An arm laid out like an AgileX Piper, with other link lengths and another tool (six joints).
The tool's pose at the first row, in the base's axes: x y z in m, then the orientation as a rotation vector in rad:
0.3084, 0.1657, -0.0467, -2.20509, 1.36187, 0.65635
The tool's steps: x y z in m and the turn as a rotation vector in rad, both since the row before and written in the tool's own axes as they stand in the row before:
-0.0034, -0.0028, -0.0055, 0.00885, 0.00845, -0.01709
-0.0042, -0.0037, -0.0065, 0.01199, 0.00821, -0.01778
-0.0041, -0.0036, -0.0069, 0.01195, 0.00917, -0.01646
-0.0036, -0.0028, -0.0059, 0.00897, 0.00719, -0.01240
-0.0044, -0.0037, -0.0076, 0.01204, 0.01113, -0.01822
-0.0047, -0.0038, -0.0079, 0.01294, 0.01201, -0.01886
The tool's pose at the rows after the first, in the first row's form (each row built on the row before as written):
0.3104, 0.1658, -0.0400, -2.21252, 1.34609, 0.63437
0.3129, 0.1662, -0.0318, -2.21744, 1.32941, 0.60989
0.3152, 0.1663, -0.0233, -2.22198, 1.31470, 0.58498
0.3168, 0.1663, -0.0160, -2.22542, 1.30371, 0.56598
0.3188, 0.1662, -0.0067, -2.23145, 1.28776, 0.53840
0.3206, 0.1662, 0.0031, -2.23723, 1.27138, 0.50903

